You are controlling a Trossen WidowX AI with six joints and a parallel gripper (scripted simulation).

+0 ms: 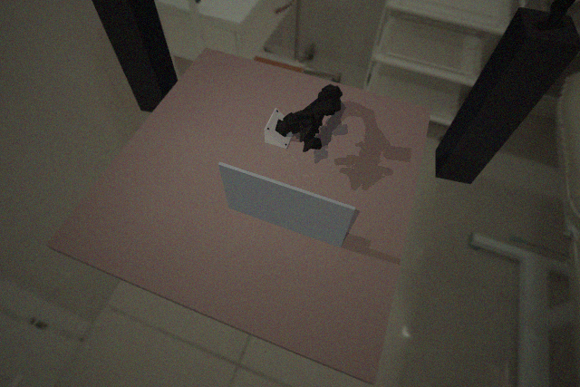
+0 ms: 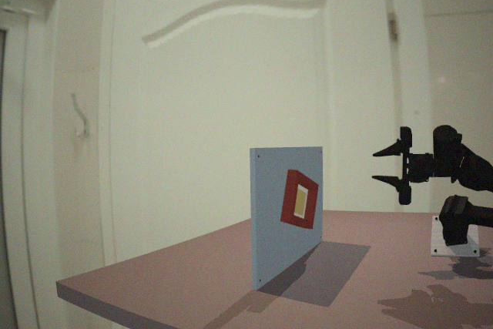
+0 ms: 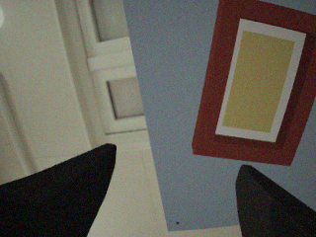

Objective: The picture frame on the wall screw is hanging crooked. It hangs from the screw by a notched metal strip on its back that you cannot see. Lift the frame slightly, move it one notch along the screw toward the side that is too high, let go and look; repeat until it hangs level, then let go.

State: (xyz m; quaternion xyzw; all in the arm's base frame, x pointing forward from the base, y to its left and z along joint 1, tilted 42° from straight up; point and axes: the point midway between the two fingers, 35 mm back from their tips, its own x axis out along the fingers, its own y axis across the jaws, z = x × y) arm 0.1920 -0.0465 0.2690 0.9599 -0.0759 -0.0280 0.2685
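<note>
The red picture frame lies 19 cm ahead of my gripper tip and 9 cm below it. Round my gripper tip: wall panel: 20 cm ahead, 11 cm below, 2 cm to the right.
</note>
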